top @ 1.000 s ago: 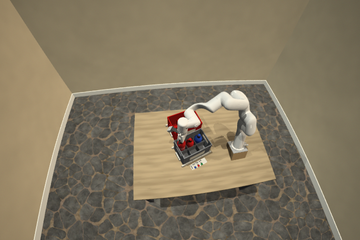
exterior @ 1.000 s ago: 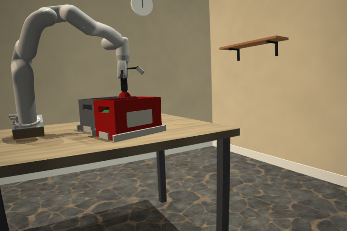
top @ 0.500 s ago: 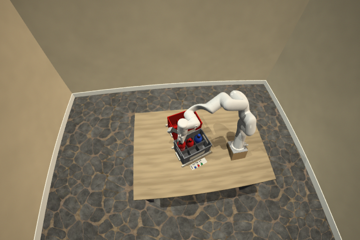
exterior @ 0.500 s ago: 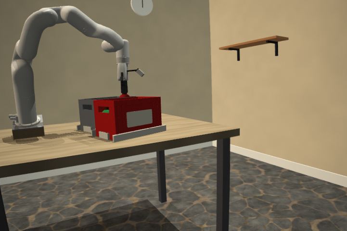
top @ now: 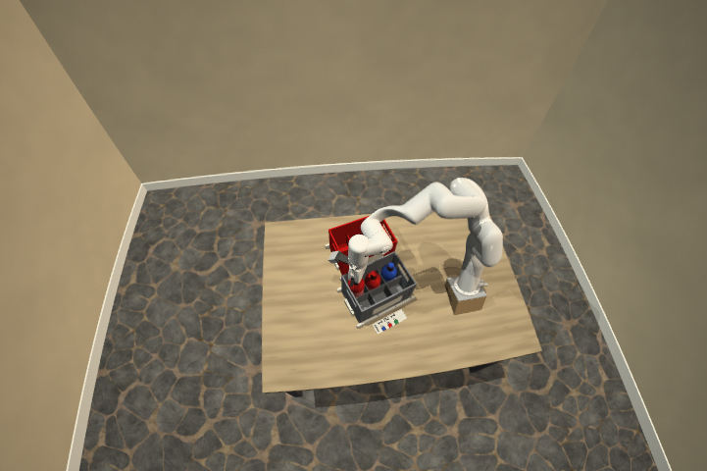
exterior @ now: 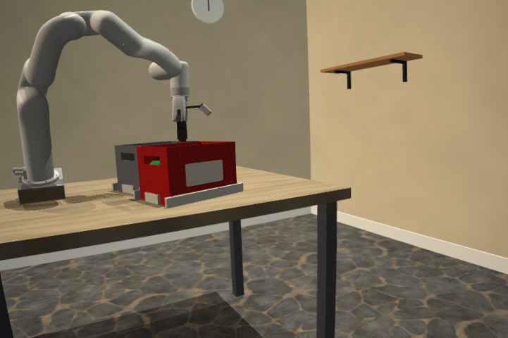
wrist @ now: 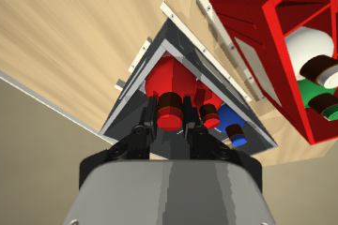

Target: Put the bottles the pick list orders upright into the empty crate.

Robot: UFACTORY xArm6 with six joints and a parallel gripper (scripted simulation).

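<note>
Now: the grey crate 12 cm below my hand, 10 cm behind it and 1 cm to the right of it. From my hand the other things lie so: white-label bottle: 19 cm to the right, 12 cm below, 5 cm behind; then red crate: 23 cm to the right, 12 cm below, 3 cm behind; then blue bottle: 15 cm behind, 12 cm below, 9 cm to the right.
</note>
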